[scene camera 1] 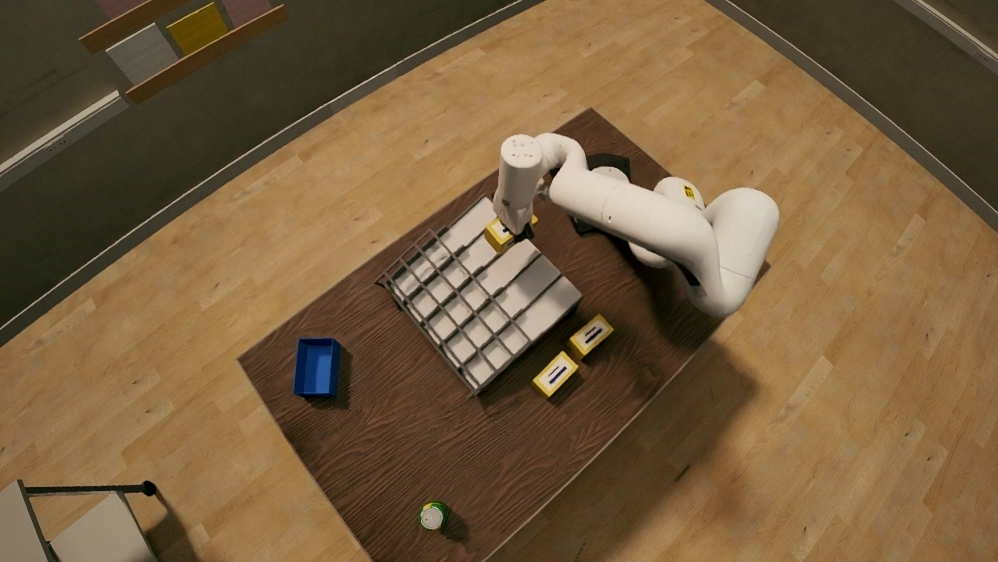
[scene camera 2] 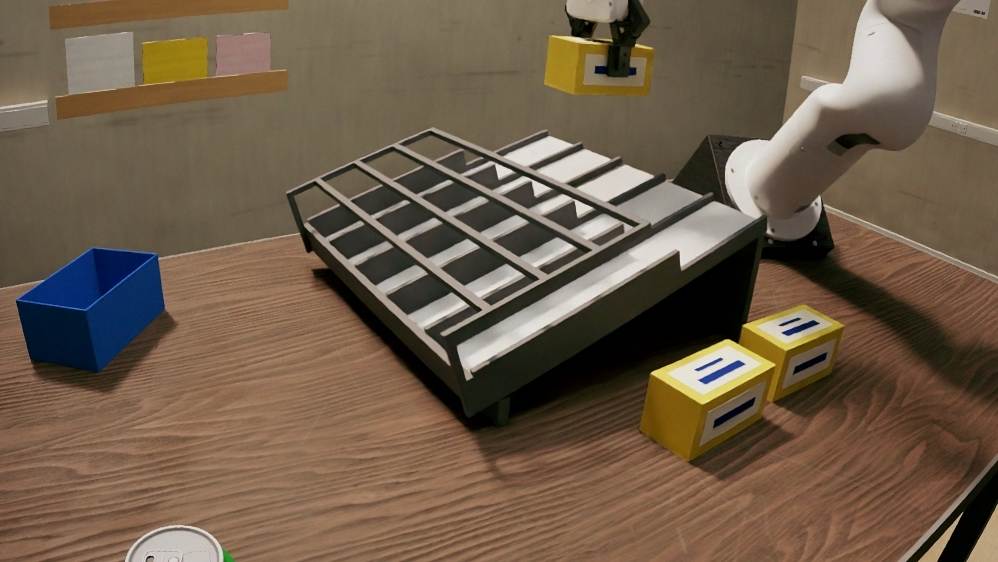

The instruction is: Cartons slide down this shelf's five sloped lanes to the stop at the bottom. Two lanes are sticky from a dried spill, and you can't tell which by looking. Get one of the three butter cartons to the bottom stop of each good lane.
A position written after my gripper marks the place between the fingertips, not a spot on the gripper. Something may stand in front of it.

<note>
In view: my gripper [scene camera 2: 598,71] and a blue bin [scene camera 2: 88,339].
The blue bin shows as well in scene camera 1 [scene camera 1: 316,357]. My gripper also shows in scene camera 1 [scene camera 1: 510,230].
</note>
